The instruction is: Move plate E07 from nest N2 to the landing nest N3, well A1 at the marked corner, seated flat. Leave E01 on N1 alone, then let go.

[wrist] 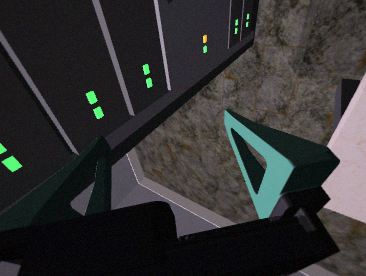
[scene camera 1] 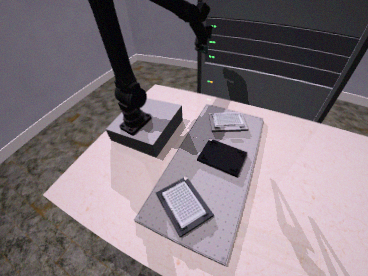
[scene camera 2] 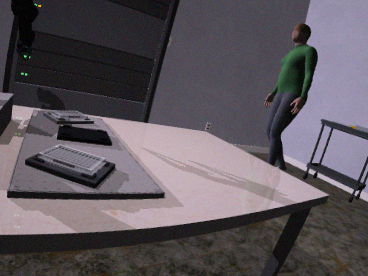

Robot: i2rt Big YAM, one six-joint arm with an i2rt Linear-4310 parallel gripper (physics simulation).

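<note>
A clear-white well plate [scene camera 1: 183, 202] [scene camera 2: 72, 158] lies on the near dark nest [scene camera 1: 161, 199] [scene camera 2: 95, 181], which has a small white mark at one corner. Another well plate [scene camera 1: 227, 119] [scene camera 2: 67, 114] lies on the far grey nest [scene camera 1: 229, 130] [scene camera 2: 85, 121]. Between them, the black nest [scene camera 1: 223, 158] [scene camera 2: 82, 135] is empty. I cannot read labels telling E07 from E01. My gripper [scene camera 1: 201, 48] [scene camera 2: 24, 53] [wrist: 165, 128] is open and empty, high above and beyond the far end of the board. No plate shows in the wrist view.
The nests stand on a grey perforated board [scene camera 1: 220, 200] [scene camera 2: 135, 188] on the pale table [scene camera 1: 300, 175] [scene camera 2: 210, 165]. The arm's grey base block [scene camera 1: 167, 131] is left of the board. A dark rack cabinet [scene camera 1: 270, 80] stands behind. A person [scene camera 2: 295, 75] and cart [scene camera 2: 345, 178] are beyond the table.
</note>
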